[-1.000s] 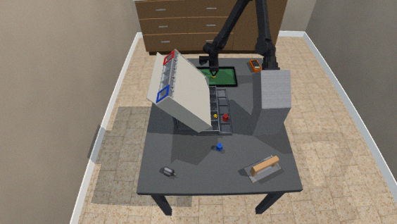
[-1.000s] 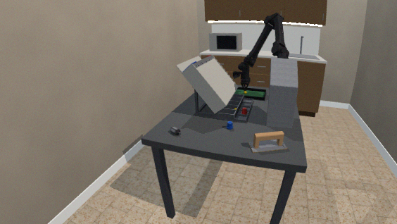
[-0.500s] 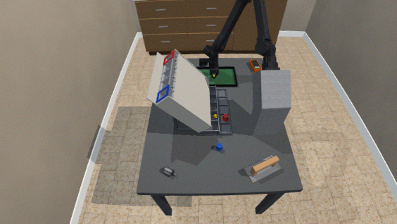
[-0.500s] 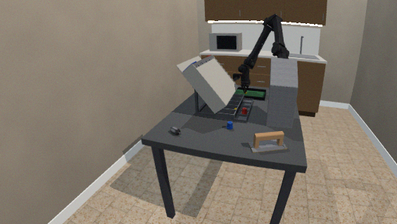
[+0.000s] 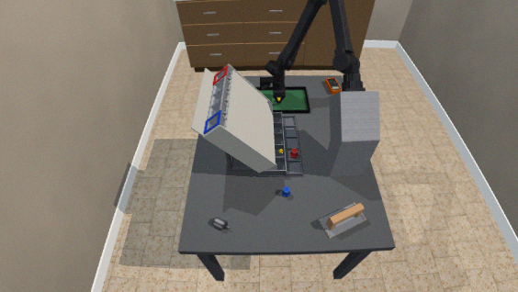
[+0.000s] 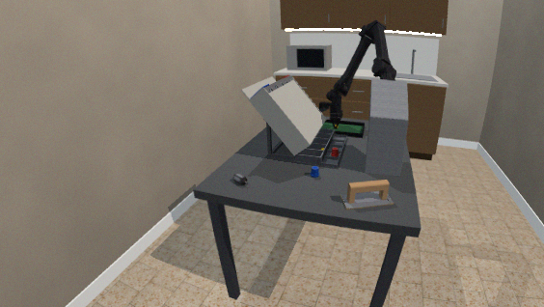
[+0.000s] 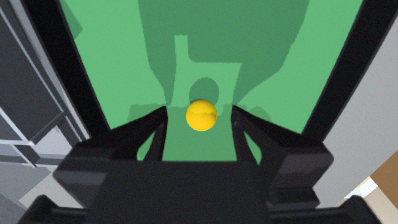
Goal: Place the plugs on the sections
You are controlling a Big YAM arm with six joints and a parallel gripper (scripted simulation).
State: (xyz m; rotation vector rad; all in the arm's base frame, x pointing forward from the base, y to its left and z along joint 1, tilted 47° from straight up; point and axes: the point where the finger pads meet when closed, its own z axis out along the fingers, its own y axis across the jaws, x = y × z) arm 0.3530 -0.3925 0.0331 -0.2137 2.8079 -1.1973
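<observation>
My hand is 2 cm short of the green marble tray, 1 cm to the left of it and 1 cm above it. The rest, counted from my hand: blue plug (6 cm behind, 60 cm to the left); then beige cover (11 cm ahead, 33 cm to the left, 19 cm above); then red plug (9 cm behind, 39 cm to the left).
</observation>
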